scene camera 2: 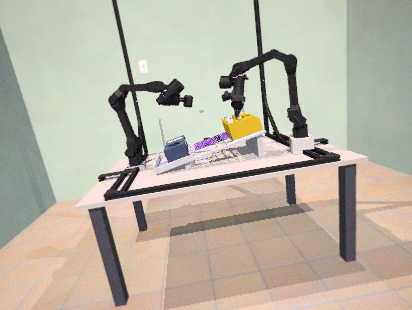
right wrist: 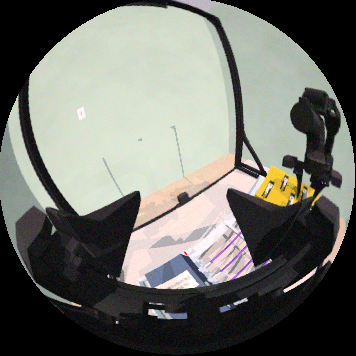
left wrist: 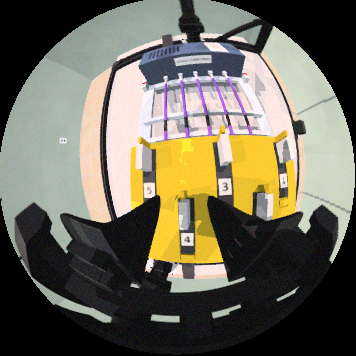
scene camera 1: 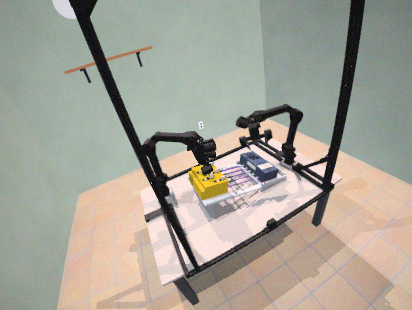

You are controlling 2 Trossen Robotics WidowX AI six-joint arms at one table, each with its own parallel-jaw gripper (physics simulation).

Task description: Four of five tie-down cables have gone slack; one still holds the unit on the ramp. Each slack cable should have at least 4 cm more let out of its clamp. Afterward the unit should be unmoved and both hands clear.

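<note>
A dark blue unit (scene camera 1: 258, 165) (scene camera 2: 176, 150) (left wrist: 192, 62) (right wrist: 170, 270) sits at the ramp's low end. Several purple cables (left wrist: 198, 92) run from it to a yellow clamp block (scene camera 1: 215, 190) (scene camera 2: 245, 129) (left wrist: 170, 160). Which cables are slack cannot be told. In the left wrist view grey levers stand at label 5 (left wrist: 149, 190), label 3 (left wrist: 225, 187), label 1 (left wrist: 283, 181) and label 4 (left wrist: 187, 240); another lever's label is hidden. My left gripper (scene camera 1: 207, 171) (scene camera 2: 237, 116) (left wrist: 183, 199) is half open above the block, a finger on each side of lever 4, gripping nothing. My right gripper (right wrist: 184, 194) is open and empty, raised near the unit's end.
The white ramp (scene camera 1: 245, 192) (scene camera 2: 200, 154) slopes down from the block to the unit on the table (scene camera 1: 240, 240) (scene camera 2: 280, 162). Black frame posts (scene camera 1: 119, 105) (scene camera 1: 342, 95) and rails along the table edges surround the workspace.
</note>
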